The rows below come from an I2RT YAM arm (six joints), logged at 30 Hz.
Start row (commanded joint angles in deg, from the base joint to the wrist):
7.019, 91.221, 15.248, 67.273, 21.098, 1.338
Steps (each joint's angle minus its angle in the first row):
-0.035, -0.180, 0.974, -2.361, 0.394, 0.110
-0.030, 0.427, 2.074, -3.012, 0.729, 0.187
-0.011, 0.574, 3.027, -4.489, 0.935, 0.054
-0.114, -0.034, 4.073, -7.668, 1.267, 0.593
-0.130, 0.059, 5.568, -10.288, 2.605, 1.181
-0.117, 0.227, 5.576, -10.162, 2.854, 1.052
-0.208, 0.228, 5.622, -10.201, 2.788, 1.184
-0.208, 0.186, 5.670, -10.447, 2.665, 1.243
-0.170, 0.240, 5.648, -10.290, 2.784, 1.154
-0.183, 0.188, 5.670, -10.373, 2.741, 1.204
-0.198, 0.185, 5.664, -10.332, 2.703, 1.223
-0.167, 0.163, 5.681, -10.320, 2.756, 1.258
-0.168, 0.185, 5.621, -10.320, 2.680, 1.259
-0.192, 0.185, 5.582, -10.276, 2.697, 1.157
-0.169, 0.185, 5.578, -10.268, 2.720, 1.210
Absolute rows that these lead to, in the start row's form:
6.984, 91.041, 16.222, 64.912, 21.492, 1.448
6.989, 91.648, 17.322, 64.261, 21.827, 1.525
7.008, 91.795, 18.275, 62.784, 22.033, 1.392
6.905, 91.187, 19.321, 59.605, 22.365, 1.931
6.889, 91.280, 20.816, 56.985, 23.703, 2.519
6.902, 91.448, 20.824, 57.111, 23.952, 2.390
6.811, 91.449, 20.870, 57.072, 23.886, 2.522
6.811, 91.407, 20.918, 56.826, 23.763, 2.581
6.849, 91.461, 20.896, 56.983, 23.882, 2.492
6.836, 91.409, 20.918, 56.900, 23.839, 2.542
6.821, 91.406, 20.912, 56.941, 23.801, 2.561
6.852, 91.384, 20.929, 56.953, 23.854, 2.596
6.851, 91.406, 20.869, 56.953, 23.778, 2.597
6.827, 91.406, 20.830, 56.997, 23.795, 2.495
6.850, 91.406, 20.826, 57.005, 23.818, 2.548

